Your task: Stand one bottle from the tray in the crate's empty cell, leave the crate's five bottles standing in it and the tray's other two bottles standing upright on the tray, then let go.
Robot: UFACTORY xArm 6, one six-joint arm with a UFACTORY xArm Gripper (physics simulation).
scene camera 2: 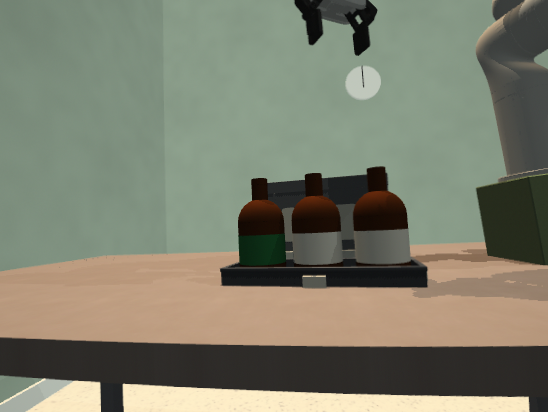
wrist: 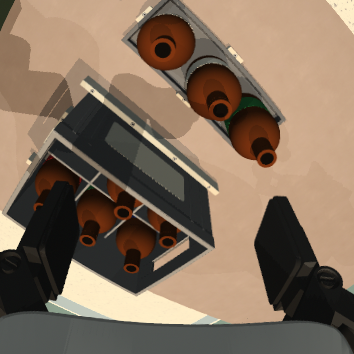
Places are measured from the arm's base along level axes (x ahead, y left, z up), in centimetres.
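Where they show: gripper, between the fingertips: (scene camera 2: 340,45) (wrist: 169,214); arm's base, origin of its link: (scene camera 2: 539,177).
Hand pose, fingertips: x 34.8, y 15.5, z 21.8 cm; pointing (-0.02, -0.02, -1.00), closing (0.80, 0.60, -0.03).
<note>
Things, the pixels of their centre, and the offset from my fingertips. "spot": a spot on its surface instead. Level surfaces: height alone.
- tray, middle of its body: (scene camera 2: 319,270) (wrist: 208,76) dx +5.4, dy +1.4, dz -35.4 cm
- dark crate, middle of its body: (wrist: 111,196) (scene camera 2: 322,221) dx +5.9, dy -22.3, dz -27.9 cm
- crate's raised side with its pale rail, a spot on its surface: (wrist: 154,140) spot: dx +6.1, dy -12.2, dz -33.7 cm
- wooden table, height of its surface: dz -36.7 cm
Three brown bottles stand upright on the tray (scene camera 2: 270,278) (wrist: 202,44): one with a green label (scene camera 2: 261,247) (wrist: 255,132), a middle one with a white label (scene camera 2: 316,247) (wrist: 214,90) and another white-labelled one (scene camera 2: 381,245) (wrist: 166,37). The dark crate (scene camera 2: 345,187) (wrist: 200,212) stands behind the tray in the scene view, with five bottles in its cells. In the wrist view its empty cell appears to be at the upper left end, in the row toward the tray. My gripper (scene camera 2: 335,48) (wrist: 169,214) is open and empty, high above tray and crate; its left finger covers part of the crate.
The crate's raised side with its pale rail (wrist: 154,140) faces the tray. The wooden table (scene camera 2: 150,310) (wrist: 310,150) carries both. The arm's green base block (scene camera 2: 510,220) stands at the right in the scene view. A round clock (scene camera 2: 370,82) hangs on the wall.
</note>
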